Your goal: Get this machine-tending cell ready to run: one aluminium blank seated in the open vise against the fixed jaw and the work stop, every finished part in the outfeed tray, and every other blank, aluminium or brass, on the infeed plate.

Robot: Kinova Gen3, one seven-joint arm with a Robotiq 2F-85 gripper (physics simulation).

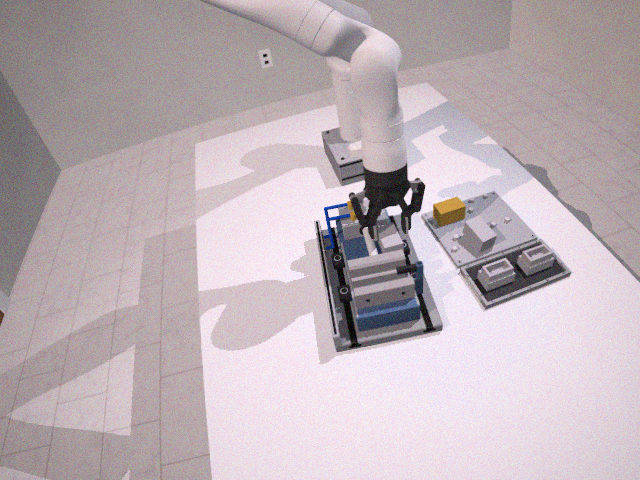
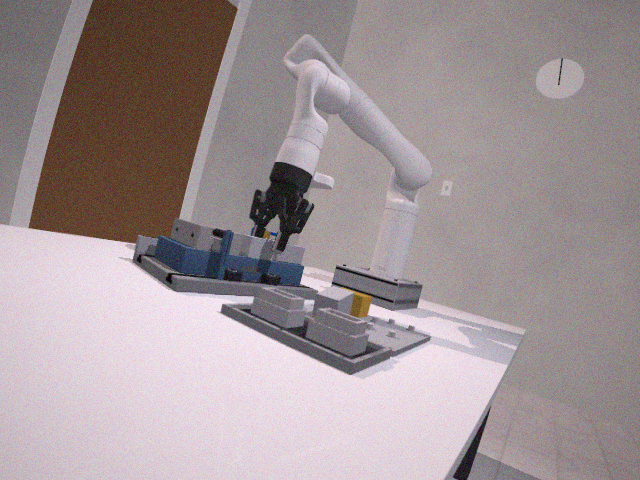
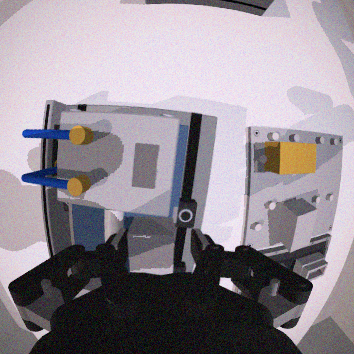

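Pixels of known places: gripper, fingertip midpoint: [image 1: 390, 235] [image 2: 265, 249] [image 3: 159, 239]; arm's base at its link origin: [image 1: 357, 133] [image 2: 385, 275].
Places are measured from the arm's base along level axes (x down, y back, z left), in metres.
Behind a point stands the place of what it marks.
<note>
My gripper [image 1: 389, 232] {y -0.412, x -0.010, z -0.035 m} [image 2: 269, 241] {y -0.412, x -0.010, z -0.035 m} [image 3: 159, 239] {y -0.412, x -0.010, z -0.035 m} is partly open over the vise [image 1: 388, 315] {y -0.571, x 0.016, z -0.086 m} [image 2: 191, 259] {y -0.560, x 0.025, z -0.029 m} [image 3: 87, 227] {y -0.417, x 0.008, z -0.109 m}, holding nothing. A grey aluminium blank [image 1: 393, 243] {y -0.453, x -0.028, z -0.040 m} [image 3: 151, 250] {y -0.413, x -0.028, z -0.041 m} lies in the vise below and between the fingers; its contact with the fixed jaw and work stop [image 1: 419, 281] {y -0.521, x 0.011, z -0.014 m} [image 2: 225, 255] {y -0.516, x 0.009, z -0.007 m} cannot be made out. A brass blank [image 1: 448, 211] {y -0.350, x 0.025, z 0.110 m} [image 2: 361, 304] {y -0.347, x 0.037, z 0.151 m} [image 3: 297, 157] {y -0.332, x 0.024, z 0.117 m} and another aluminium blank [image 1: 478, 235] {y -0.440, x 0.022, z 0.137 m} [image 2: 331, 300] {y -0.451, x 0.028, z 0.164 m} [image 3: 301, 220] {y -0.407, x 0.017, z 0.136 m} are on the infeed plate [image 1: 511, 235] {y -0.429, x 0.060, z 0.222 m} [image 2: 405, 338] {y -0.366, x 0.060, z 0.247 m} [image 3: 327, 175] {y -0.353, x 0.060, z 0.222 m}. Two finished parts [image 1: 496, 274] {y -0.538, x 0.029, z 0.129 m} [image 2: 337, 331] {y -0.532, x 0.042, z 0.238 m} stand in the outfeed tray [image 1: 527, 290] {y -0.570, x 0.059, z 0.182 m} [image 2: 289, 336] {y -0.568, x 0.058, z 0.204 m}.
Blue pipes with yellow ends [image 1: 336, 207] {y -0.330, x -0.039, z -0.120 m} [image 3: 80, 135] {y -0.329, x -0.042, z -0.088 m} rise beside the vise's large grey block [image 3: 120, 160] {y -0.345, x -0.028, z -0.064 m}, close to the gripper. The jaw with two holes [image 1: 382, 294] {y -0.551, x -0.018, z -0.089 m} [image 2: 191, 234] {y -0.555, x -0.010, z -0.055 m} stands toward the vise's other end. Small pegs stand on the infeed plate, which adjoins the outfeed tray.
</note>
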